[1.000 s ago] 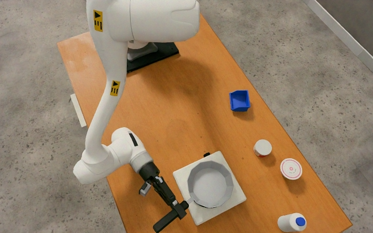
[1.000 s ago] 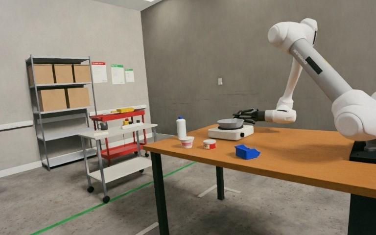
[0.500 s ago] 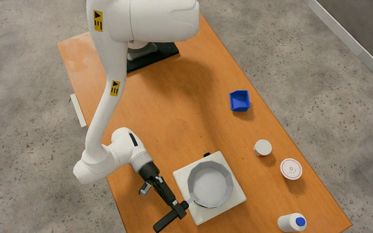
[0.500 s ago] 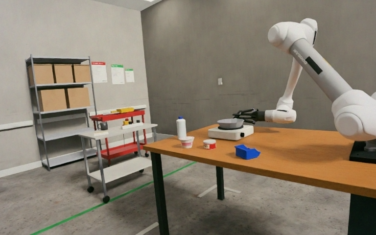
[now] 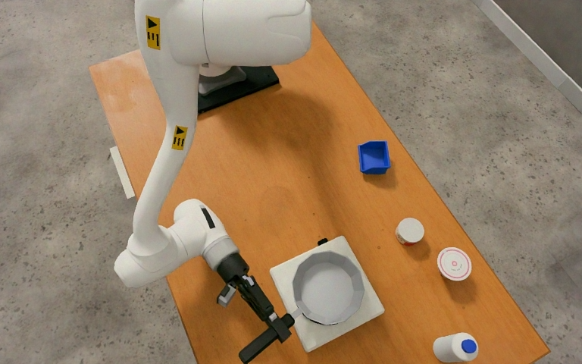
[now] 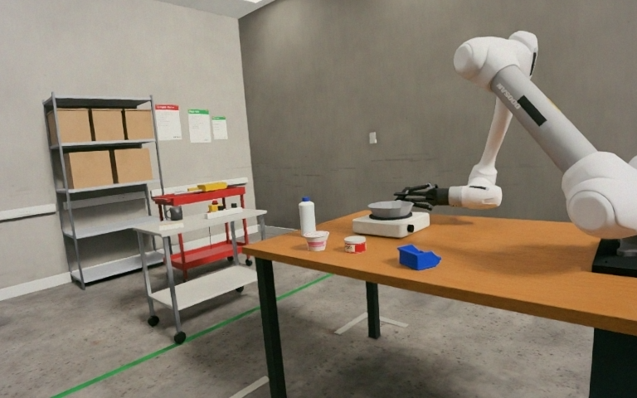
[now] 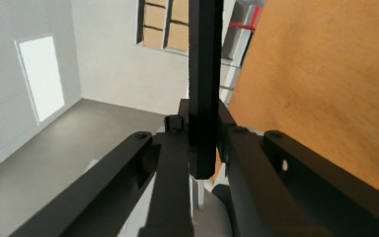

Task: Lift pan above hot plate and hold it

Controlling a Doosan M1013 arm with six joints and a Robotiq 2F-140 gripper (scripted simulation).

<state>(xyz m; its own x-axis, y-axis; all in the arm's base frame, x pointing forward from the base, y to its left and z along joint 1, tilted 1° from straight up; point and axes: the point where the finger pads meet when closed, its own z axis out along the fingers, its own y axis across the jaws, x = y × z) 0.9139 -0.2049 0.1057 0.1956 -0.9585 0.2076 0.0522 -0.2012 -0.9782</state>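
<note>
Right now the grey pan is 11 cm to the left of my hand, 2 cm below it and 2 cm behind it. The rest, counted from my hand: blue bin: 53 cm to the left, 33 cm behind, 10 cm below; bottle: 38 cm to the left, 25 cm ahead, 4 cm below; white hot plate: 16 cm to the left, 9 cm below, 5 cm behind.
</note>
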